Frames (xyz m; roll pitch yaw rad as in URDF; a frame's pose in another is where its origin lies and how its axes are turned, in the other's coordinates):
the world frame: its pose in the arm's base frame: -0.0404 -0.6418 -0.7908 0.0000 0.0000 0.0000
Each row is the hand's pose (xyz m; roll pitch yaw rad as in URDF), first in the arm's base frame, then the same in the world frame.
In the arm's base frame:
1: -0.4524 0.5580 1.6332 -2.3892 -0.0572 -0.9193
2: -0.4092 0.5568 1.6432 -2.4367 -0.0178 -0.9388
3: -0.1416 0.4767 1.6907 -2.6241 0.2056 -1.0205
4: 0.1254 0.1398 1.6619 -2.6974 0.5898 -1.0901
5: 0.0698 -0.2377 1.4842 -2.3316 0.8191 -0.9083
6: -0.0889 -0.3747 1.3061 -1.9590 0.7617 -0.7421
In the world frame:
1: -0.4120 1.1998 2.4240 -2.3892 -0.0572 -0.9193
2: -0.3688 1.1986 2.4340 -2.4367 -0.0178 -0.9388
3: -0.1012 1.1185 2.4815 -2.6241 0.2056 -1.0205
4: 0.1658 0.7816 2.4527 -2.6974 0.5898 -1.0901
5: 0.1102 0.4041 2.2750 -2.3316 0.8191 -0.9083
6: -0.0485 0.2671 2.0969 -1.9590 0.7617 -0.7421

